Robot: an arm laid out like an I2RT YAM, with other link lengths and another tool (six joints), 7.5 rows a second.
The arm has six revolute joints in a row. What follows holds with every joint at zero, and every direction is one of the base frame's. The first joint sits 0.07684 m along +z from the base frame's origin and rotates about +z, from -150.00 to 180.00 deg. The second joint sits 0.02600 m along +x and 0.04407 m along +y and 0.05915 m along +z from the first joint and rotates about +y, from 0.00 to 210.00 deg. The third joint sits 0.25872 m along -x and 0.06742 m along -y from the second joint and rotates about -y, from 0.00 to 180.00 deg. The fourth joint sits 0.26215 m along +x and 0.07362 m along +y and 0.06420 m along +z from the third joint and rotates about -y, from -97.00 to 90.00 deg. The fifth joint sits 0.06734 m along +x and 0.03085 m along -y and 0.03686 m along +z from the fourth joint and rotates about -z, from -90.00 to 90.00 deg. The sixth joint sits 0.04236 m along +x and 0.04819 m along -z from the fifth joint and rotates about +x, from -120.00 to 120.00 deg. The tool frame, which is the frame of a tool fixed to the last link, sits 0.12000 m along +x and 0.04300 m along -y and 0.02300 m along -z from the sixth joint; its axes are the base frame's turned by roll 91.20, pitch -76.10 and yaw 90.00 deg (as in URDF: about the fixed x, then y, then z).
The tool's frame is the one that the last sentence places.
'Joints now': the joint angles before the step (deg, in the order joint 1, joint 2, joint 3, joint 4, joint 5, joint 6). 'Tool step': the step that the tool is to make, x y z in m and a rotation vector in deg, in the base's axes. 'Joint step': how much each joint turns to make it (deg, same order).
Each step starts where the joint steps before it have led.
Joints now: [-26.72 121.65 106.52 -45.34 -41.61 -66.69]
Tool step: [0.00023 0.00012 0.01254 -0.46 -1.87 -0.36]
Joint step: [0.00 -1.71 -0.94 1.57 -0.18 0.71]
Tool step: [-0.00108 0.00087 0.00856 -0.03 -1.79 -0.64]
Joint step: [0.00 -2.01 -2.23 2.70 -0.30 1.29]
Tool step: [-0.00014 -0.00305 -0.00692 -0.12 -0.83 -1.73]
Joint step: [0.00 -1.11 -3.71 4.79 0.79 2.10]
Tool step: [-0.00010 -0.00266 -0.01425 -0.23 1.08 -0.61]
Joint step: [0.00 0.86 -1.16 1.23 0.92 0.11]
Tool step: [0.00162 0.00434 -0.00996 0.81 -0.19 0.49]
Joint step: [0.28 0.41 -1.69 2.17 -0.78 0.40]
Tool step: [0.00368 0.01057 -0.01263 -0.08 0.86 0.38]
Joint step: [1.44 0.67 -1.27 1.72 0.98 0.79]
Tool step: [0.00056 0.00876 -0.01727 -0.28 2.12 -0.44]
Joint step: [1.44 0.85 -1.31 1.07 2.00 1.15]
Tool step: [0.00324 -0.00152 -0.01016 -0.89 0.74 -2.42]
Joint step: [0.86 0.57 -1.09 2.85 2.79 2.55]
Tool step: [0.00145 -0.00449 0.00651 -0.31 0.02 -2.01]
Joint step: [0.12 -0.38 0.73 0.05 1.50 1.87]
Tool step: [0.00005 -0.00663 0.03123 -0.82 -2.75 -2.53]
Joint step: [-0.19 -3.16 0.28 0.73 1.23 2.40]
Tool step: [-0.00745 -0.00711 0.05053 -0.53 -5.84 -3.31]
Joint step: [-0.69 -6.42 -2.17 3.32 0.56 3.70]
